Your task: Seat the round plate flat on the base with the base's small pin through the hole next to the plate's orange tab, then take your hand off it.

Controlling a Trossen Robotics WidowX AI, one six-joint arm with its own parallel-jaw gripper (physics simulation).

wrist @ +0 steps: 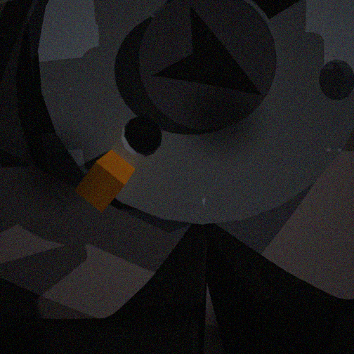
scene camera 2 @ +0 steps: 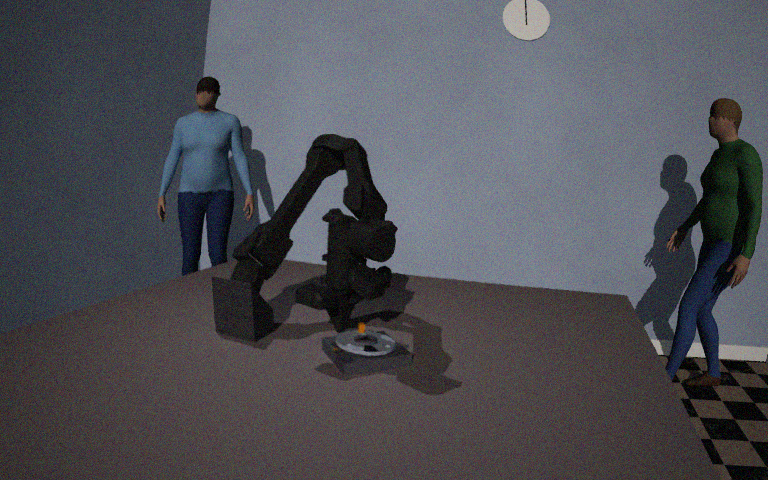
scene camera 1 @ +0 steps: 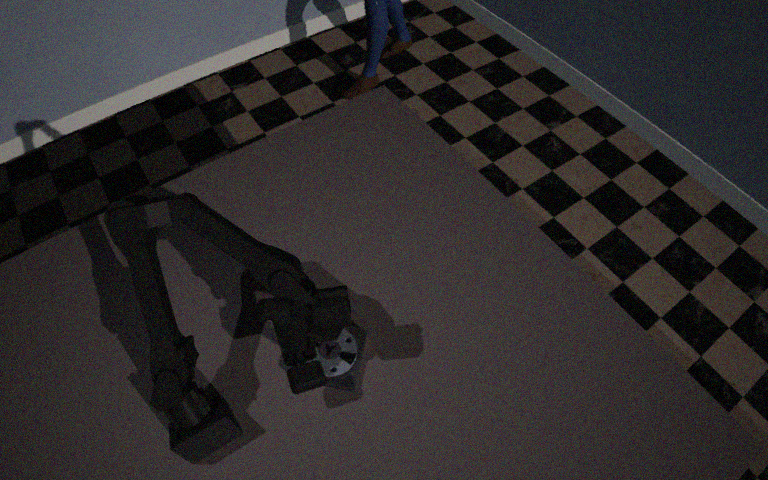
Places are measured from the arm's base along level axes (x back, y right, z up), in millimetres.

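Pixels of known places: gripper, fingertip midpoint: (scene camera 2: 340, 332) (scene camera 1: 300, 359); arm's base, origin of the base link: (scene camera 2: 240, 292) (scene camera 1: 195, 421).
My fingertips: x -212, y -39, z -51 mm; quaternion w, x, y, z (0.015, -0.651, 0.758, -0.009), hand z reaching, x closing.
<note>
Ahead of a thing's pixels: the offset from my fingertips to its top centre. "*": to the spot under its first point. Level surfaces: height alone.
The round grey plate @[dx -59, dy +11, dz +17 mm] (scene camera 1: 336, 368) (scene camera 2: 347, 346) (wrist: 235, 175) lies over the dark square base @[dx -58, dy +11, dz +3 mm] (scene camera 1: 345, 384) (scene camera 2: 370, 365), around a raised central disc (wrist: 207, 107). Whether it is fully flat is hard to tell. Its orange tab @[dx -31, dy -25, dz +17 mm] (scene camera 2: 361, 327) (wrist: 106, 181) stands at the rim on the arm's side. The hole (wrist: 143, 135) beside the tab looks dark in the wrist view; no pin can be made out in it. My gripper (scene camera 2: 339, 328) (wrist: 202, 234) is shut and empty, its fingertips close together at the plate's rim, to the right of the tab in the wrist view. Contact is unclear.
The arm's block-shaped mount (scene camera 1: 206, 433) (scene camera 2: 232, 308) stands on the brown table @[dz -35 mm] (scene camera 1: 481, 367) (scene camera 2: 226, 413). A small orange mark @[* dx -22, dy +54, dz -11 mm] (scene camera 2: 335, 349) shows at the base's left side. One person in light blue (scene camera 2: 205, 150) and one in green (scene camera 2: 730, 192) stand beyond the table.
</note>
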